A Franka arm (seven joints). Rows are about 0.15 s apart.
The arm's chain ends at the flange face. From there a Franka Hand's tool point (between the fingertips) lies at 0.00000 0.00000 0.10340 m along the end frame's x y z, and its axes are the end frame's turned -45 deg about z.
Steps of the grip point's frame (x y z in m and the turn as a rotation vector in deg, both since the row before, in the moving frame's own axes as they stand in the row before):
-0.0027 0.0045 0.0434 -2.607 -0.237 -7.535
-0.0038 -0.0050 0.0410 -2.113 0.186 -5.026
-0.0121 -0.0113 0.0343 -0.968 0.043 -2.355
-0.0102 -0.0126 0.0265 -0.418 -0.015 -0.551
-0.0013 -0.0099 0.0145 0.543 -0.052 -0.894
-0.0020 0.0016 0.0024 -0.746 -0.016 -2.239
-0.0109 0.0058 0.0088 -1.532 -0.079 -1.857
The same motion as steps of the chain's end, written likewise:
-0.0020 0.0017 0.0435 -2.011 1.676 -7.535
-0.0093 -0.0032 0.0411 -1.363 1.626 -5.026
-0.0179 -0.0006 0.0343 -0.654 0.715 -2.355
-0.0166 -0.0022 0.0265 -0.306 0.285 -0.551
-0.0072 -0.0055 0.0145 0.347 -0.421 -0.894
-0.0012 0.0016 0.0024 -0.539 0.516 -2.239
-0.0055 0.0098 0.0088 -1.139 1.027 -1.857

